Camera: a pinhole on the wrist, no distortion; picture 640 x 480 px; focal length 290.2 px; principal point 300.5 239.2 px. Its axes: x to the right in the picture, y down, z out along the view. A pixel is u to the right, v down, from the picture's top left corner.
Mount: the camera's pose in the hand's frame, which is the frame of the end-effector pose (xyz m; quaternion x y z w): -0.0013 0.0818 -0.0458 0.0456 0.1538 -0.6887 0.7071
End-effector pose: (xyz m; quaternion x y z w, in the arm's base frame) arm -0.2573 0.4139 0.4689 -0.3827 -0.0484 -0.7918 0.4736
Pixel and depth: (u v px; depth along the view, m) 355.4 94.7 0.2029
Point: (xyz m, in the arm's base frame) -0.1674 0.5384 0.5340
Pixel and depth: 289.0 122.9 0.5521
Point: 0.0195 0.7696 0.7613
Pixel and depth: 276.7 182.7 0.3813
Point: -0.0629 0.5709 0.6935
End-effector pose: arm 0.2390 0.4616 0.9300 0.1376 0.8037 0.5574 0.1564
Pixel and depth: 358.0 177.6 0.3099
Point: 0.3498 0.6372 0.7906
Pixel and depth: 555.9 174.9 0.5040
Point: 0.3765 0.5592 0.3675
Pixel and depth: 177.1 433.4 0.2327
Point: 0.1455 0.7301 0.9648
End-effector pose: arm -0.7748 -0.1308 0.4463 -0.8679 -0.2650 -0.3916 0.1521
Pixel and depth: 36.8 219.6 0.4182
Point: -0.2886 -0.1697 0.1548
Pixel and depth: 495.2 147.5 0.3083
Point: -0.7999 0.1162 0.2894
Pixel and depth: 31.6 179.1 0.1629
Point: -0.5826 -0.2071 0.3276
